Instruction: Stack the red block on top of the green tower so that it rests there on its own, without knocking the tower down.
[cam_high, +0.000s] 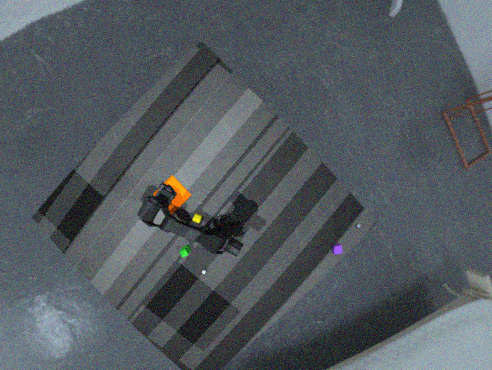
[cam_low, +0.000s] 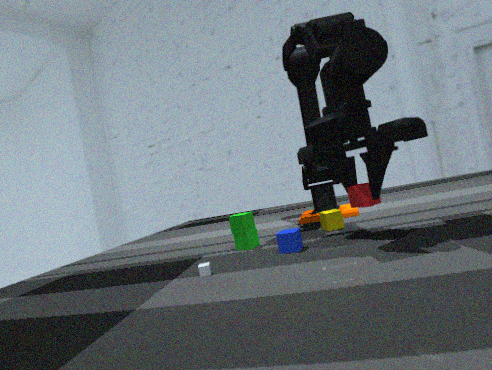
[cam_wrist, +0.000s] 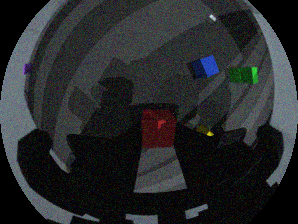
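The blue block is 3 cm ahead of my gripper tip, 12 cm to the right of it and 4 cm below it. From my gripper tip the other things lie so: red block 1 cm above; small white cube 12 cm ahead, 22 cm to the right, 5 cm below; yellow block 10 cm behind, 7 cm to the right, 4 cm below.
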